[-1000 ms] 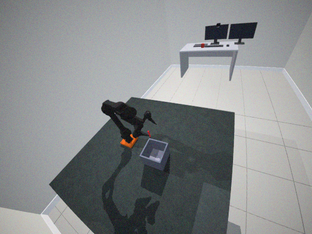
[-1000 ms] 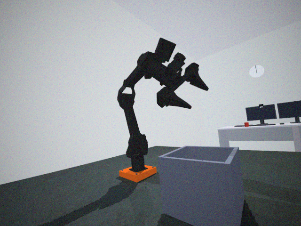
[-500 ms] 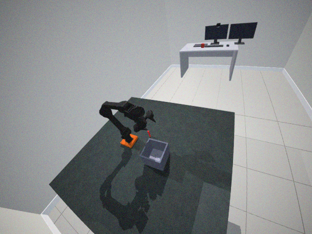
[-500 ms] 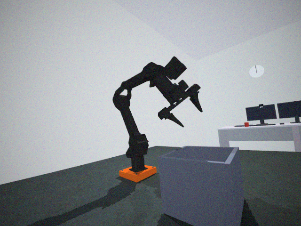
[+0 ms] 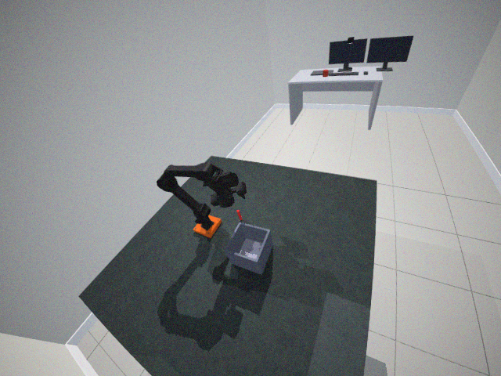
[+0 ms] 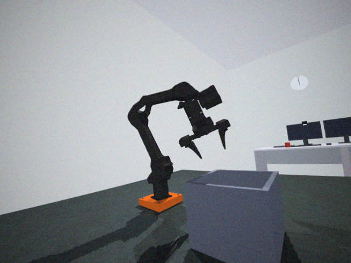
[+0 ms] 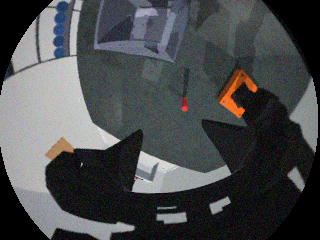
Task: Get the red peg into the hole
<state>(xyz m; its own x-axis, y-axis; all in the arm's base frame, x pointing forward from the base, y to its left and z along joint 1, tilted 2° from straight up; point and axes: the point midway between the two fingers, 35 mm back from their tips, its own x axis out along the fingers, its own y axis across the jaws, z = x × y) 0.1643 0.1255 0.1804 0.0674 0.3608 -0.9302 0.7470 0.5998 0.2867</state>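
My gripper tip is now 3 cm past the red peg and 14 cm above it. The rest, counted from my gripper tip: plate (16 cm ahead, 13 cm to the right, 13 cm below).
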